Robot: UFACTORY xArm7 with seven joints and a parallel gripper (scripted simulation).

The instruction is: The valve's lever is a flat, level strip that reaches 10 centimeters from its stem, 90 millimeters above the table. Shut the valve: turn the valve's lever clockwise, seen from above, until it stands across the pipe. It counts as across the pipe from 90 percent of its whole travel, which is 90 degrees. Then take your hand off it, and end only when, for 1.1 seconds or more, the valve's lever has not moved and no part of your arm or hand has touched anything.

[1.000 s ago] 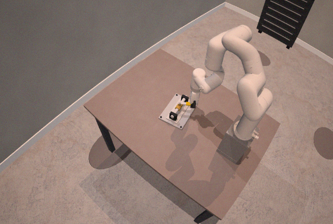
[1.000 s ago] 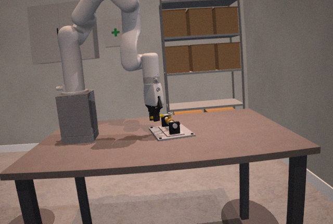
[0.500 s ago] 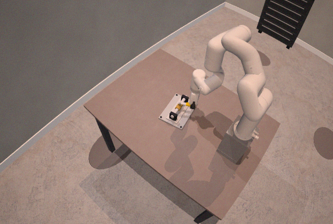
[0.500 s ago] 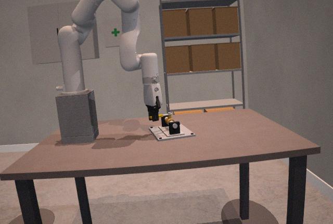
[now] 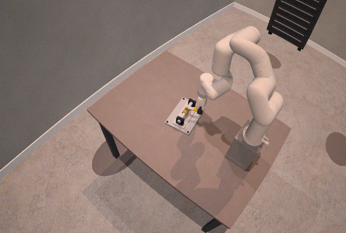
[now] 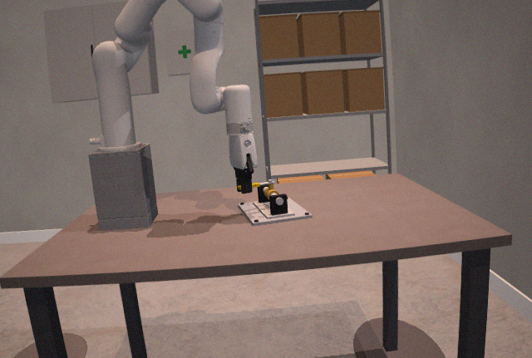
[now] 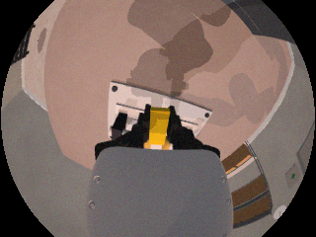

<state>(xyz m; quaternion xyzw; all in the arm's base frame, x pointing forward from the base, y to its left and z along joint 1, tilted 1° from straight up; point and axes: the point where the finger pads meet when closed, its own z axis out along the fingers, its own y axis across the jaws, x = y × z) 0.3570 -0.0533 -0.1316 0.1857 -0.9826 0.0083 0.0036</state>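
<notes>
My hand is 80 mm short of the baseplate, 30 mm to the right of it and 90 mm above it. The rest, counted from my hand: yellow lever (50 mm ahead, 20 mm to the left).
</notes>
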